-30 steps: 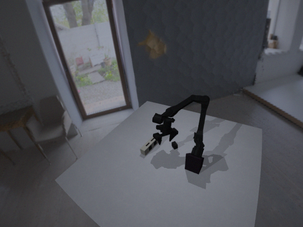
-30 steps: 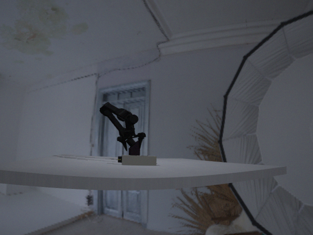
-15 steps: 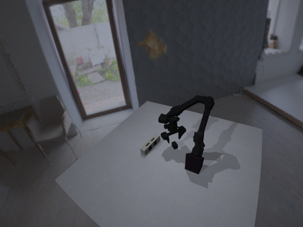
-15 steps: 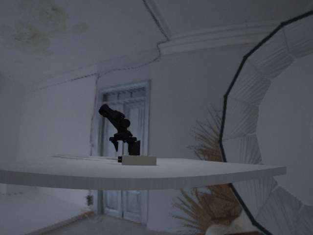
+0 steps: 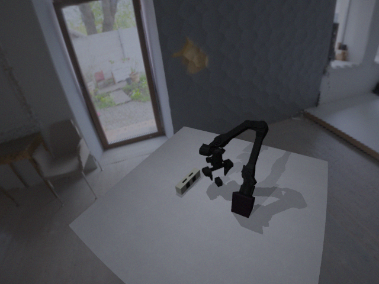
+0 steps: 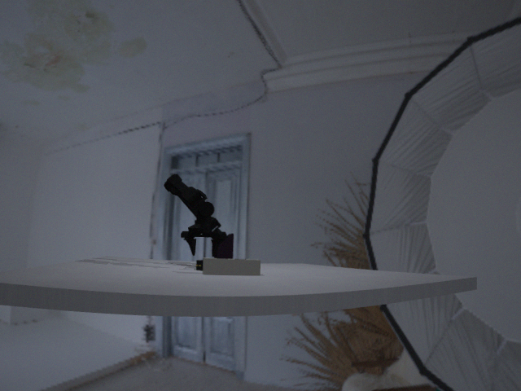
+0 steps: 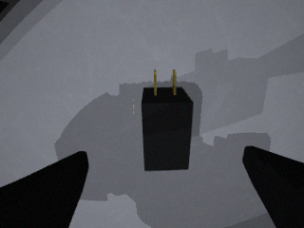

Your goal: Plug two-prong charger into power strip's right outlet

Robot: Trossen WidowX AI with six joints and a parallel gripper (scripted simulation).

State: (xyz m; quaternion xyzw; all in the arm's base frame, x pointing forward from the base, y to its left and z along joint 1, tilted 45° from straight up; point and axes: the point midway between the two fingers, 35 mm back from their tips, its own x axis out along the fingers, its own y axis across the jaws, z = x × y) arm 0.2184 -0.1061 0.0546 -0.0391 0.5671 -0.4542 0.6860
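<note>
The black two-prong charger lies 1 cm ahead of my gripper tip, 1 cm to the right of it and 4 cm below it.
</note>
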